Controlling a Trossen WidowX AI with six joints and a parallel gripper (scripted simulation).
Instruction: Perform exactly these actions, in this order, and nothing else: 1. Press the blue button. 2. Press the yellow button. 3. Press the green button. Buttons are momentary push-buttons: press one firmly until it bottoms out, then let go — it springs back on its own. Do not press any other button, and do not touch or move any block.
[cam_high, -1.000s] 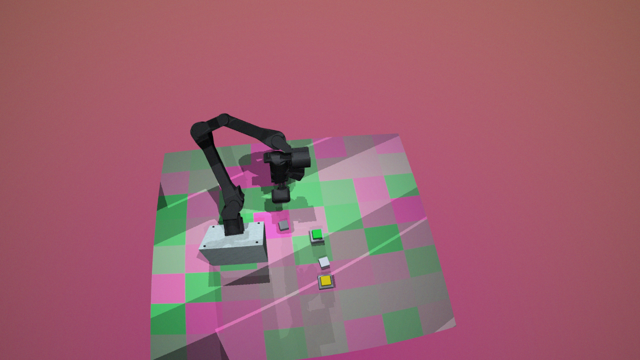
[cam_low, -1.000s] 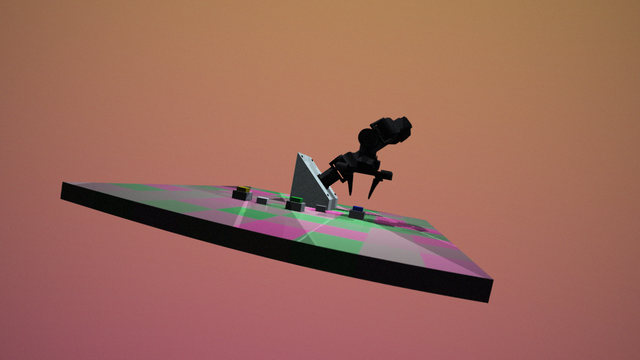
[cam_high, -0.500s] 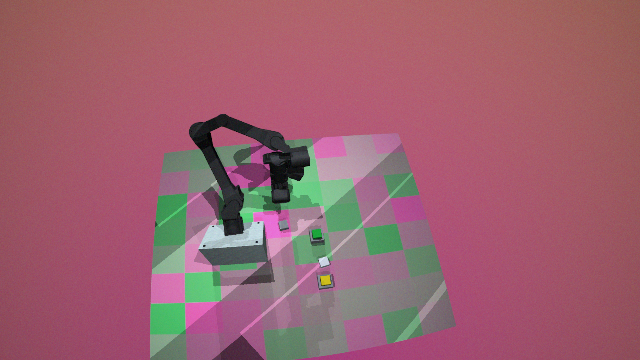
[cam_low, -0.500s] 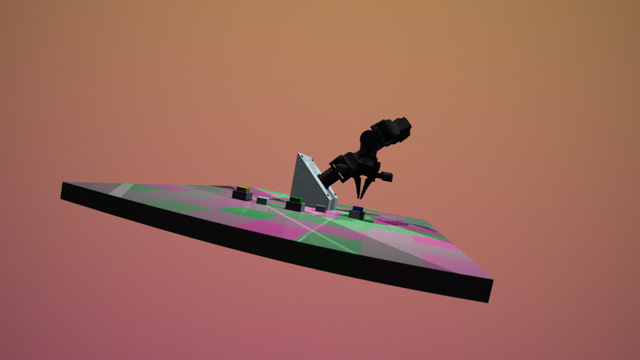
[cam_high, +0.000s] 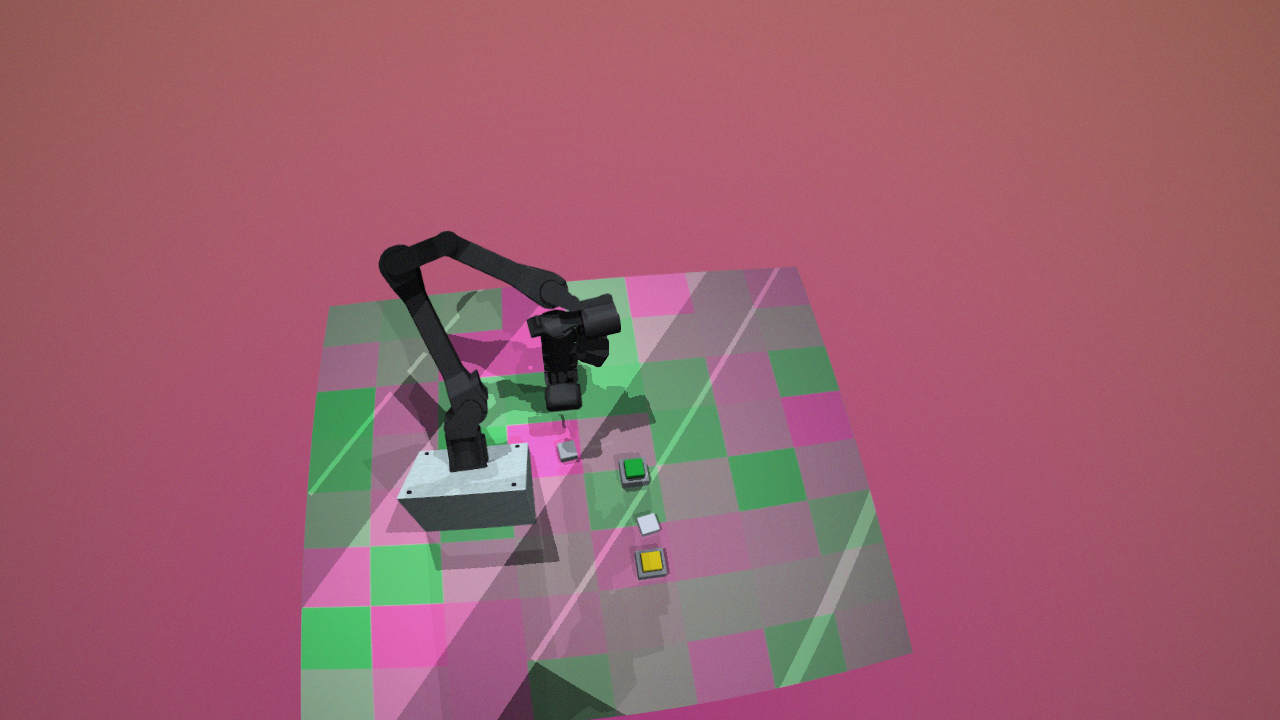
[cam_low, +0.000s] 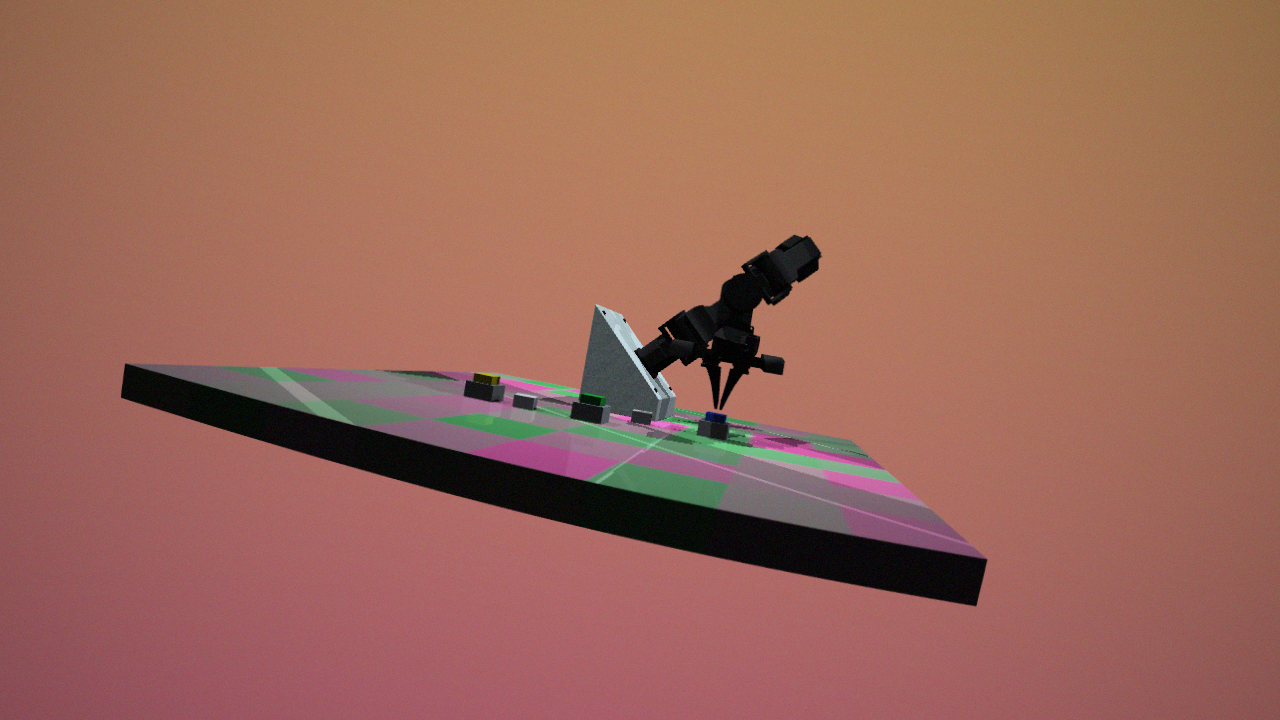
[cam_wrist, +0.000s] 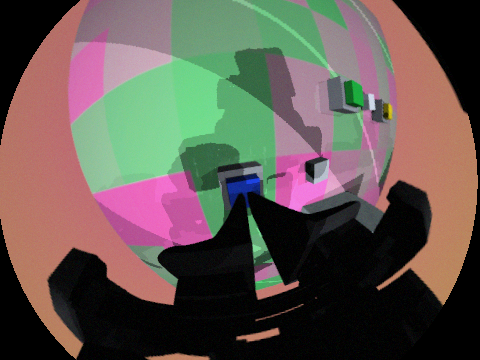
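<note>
Right now the yellow button is 80 mm ahead of my gripper tip, 370 mm to the right of it and 10 mm below it. The rest, counted from my gripper tip: green button 90 mm ahead, 190 mm to the right, 10 mm below; then grey block 20 mm behind, 120 mm to the right, 40 mm below; then blue button 10 mm below.
</note>
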